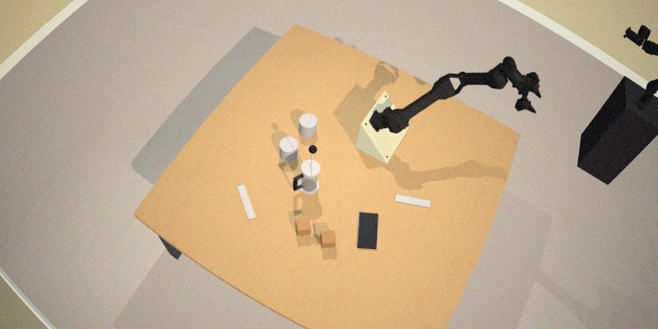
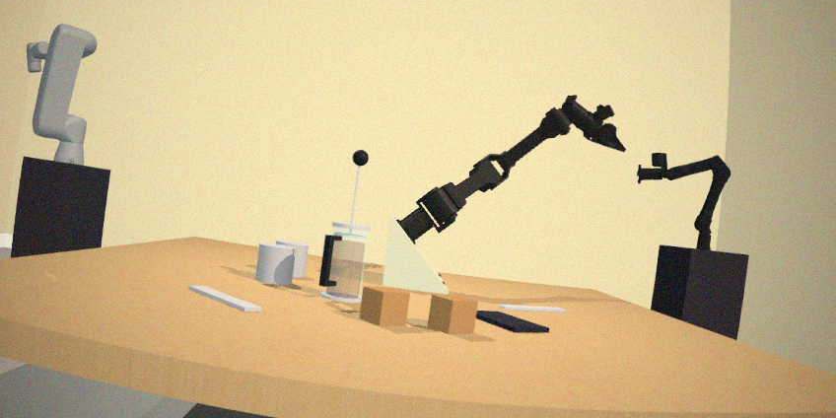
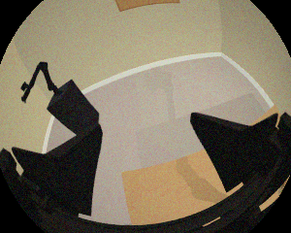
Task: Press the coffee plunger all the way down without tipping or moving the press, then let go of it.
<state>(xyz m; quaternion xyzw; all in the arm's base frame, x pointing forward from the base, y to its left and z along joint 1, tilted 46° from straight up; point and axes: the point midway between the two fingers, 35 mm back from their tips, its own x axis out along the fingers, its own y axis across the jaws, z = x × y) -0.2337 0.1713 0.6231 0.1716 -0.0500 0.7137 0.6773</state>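
Now: the glass coffee press 720 mm to the right of my gripper tip, 560 mm ahead of it and 310 mm below it. Round my gripper tip: black slab (600 mm ahead, 430 mm below, 420 mm to the right).
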